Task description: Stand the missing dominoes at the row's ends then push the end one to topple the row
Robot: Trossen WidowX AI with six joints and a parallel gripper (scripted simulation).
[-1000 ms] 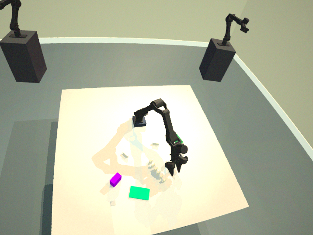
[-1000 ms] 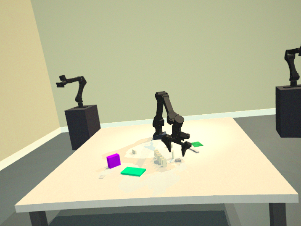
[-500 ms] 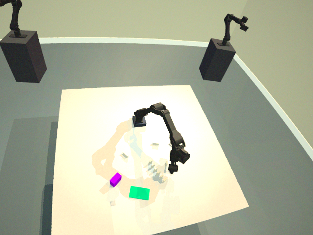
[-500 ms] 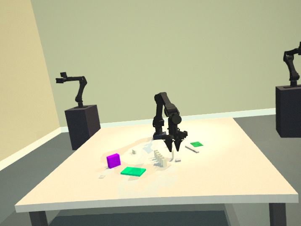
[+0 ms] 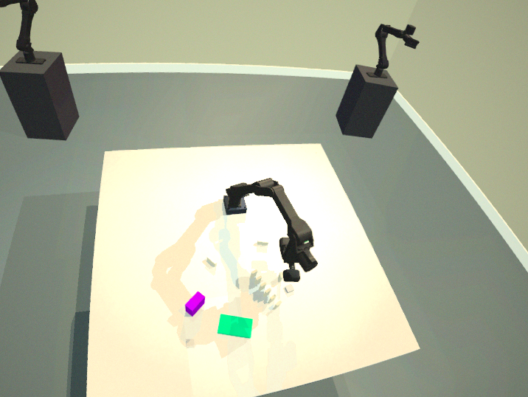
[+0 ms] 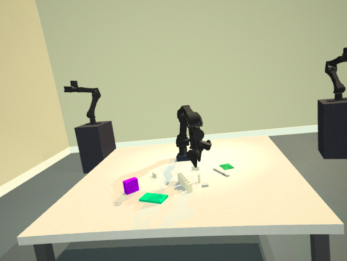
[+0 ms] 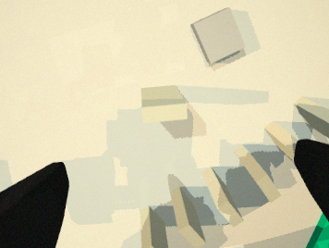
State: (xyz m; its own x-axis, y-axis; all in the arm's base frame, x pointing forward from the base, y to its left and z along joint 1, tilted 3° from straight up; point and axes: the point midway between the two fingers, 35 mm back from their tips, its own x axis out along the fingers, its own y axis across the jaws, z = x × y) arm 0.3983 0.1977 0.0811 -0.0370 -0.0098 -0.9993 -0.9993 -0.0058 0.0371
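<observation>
Right now my gripper tip is 14 cm past the long bar, 10 cm to the right of it and 10 cm above it. The rest, counted from my gripper tip: small green pad: 24 cm behind, 12 cm to the left, 10 cm below; then flat teal plate: 20 cm ahead, 19 cm to the right, 10 cm below; then purple block: 35 cm to the right, 13 cm ahead, 7 cm below.
</observation>
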